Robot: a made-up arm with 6 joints. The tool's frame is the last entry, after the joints. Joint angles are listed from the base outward.
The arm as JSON. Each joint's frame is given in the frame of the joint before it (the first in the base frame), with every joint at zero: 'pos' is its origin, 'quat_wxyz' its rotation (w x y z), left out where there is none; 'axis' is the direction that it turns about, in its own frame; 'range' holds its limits. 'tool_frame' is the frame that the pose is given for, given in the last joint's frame.
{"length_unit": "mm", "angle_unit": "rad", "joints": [
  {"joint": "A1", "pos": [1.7, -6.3, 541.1], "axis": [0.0, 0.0, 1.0], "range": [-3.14, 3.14]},
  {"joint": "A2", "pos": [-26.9, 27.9, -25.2], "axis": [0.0, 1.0, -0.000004], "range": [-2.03, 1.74]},
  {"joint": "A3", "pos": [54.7, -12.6, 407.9], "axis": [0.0, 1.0, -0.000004], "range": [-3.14, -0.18]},
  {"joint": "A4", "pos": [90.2, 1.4, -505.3], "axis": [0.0, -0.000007, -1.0], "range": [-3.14, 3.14]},
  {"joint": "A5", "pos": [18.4, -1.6, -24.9], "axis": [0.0, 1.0, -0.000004], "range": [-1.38, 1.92]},
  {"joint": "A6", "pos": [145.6, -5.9, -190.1], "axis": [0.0, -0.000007, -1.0], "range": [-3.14, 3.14]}
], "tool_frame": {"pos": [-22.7, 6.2, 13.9]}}
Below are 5 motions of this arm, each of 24 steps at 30 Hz.
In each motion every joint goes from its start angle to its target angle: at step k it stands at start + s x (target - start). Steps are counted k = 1, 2, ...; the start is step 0. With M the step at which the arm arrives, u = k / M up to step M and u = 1 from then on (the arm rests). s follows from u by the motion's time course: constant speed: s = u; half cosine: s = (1 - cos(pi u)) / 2; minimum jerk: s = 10 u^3 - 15 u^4 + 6 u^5.
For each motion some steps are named. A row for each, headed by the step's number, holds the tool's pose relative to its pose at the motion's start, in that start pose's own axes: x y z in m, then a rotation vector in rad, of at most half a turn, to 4 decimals.
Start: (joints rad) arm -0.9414 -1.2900 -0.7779 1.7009 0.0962 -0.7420
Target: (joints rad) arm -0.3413 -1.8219 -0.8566 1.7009 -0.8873 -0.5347
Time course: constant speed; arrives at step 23
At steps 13, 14, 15, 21, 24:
13: 0.1072 0.0289 0.1721 0.0505 -0.3519 -0.3786
14: 0.1150 0.0241 0.1861 0.0495 -0.3758 -0.4173
15: 0.1225 0.0184 0.2000 0.0475 -0.3990 -0.4571
21: 0.1609 -0.0347 0.2789 0.0125 -0.5233 -0.7169
24: 0.1703 -0.0589 0.3029 -0.0090 -0.5583 -0.8099

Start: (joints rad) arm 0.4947 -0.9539 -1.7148 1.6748 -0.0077 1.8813
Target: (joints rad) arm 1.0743 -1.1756 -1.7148 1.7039 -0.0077 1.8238
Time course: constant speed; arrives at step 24
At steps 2, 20, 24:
2: -0.0088 0.0011 0.0054 -0.0271 0.0079 -0.0410
20: -0.0818 0.0705 0.0536 -0.2350 0.0927 -0.4268
24: -0.0923 0.0998 0.0624 -0.2718 0.1139 -0.5164

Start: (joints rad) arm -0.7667 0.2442 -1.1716 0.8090 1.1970 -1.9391
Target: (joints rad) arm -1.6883 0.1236 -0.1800 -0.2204 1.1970 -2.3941
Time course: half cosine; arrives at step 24
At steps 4, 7, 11, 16, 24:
4: -0.0614 0.0241 0.0044 0.0282 0.0488 -0.0285
7: -0.1681 0.0846 0.0081 0.0990 0.1230 -0.0799
11: -0.3182 0.2341 -0.0056 0.2729 0.1848 -0.1537
16: -0.4046 0.4592 -0.0691 0.5299 0.1092 -0.1789
24: -0.3824 0.6176 -0.1500 0.7011 -0.0607 -0.1183

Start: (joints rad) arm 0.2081 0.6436 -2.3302 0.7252 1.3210 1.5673
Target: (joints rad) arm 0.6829 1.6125 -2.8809 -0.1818 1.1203 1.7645
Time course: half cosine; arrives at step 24
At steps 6, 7, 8, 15, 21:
6: 0.0222 -0.0001 -0.1141 -0.0602 -0.1185 0.0210
7: 0.0292 -0.0033 -0.1527 -0.0793 -0.1584 0.0318
8: 0.0366 -0.0088 -0.1954 -0.0996 -0.2024 0.0460
15: 0.0908 -0.1247 -0.5276 -0.2314 -0.5472 0.2435
21: 0.1255 -0.2528 -0.7032 -0.2798 -0.7345 0.4337

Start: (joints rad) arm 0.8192 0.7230 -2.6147 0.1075 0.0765 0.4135
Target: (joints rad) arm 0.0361 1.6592 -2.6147 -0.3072 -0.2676 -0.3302
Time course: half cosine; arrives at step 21
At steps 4, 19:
4: -0.0416 -0.0943 -0.0288 -0.0871 0.0139 0.1148
19: -0.4242 -1.0631 0.3038 -0.7176 0.6112 0.9808

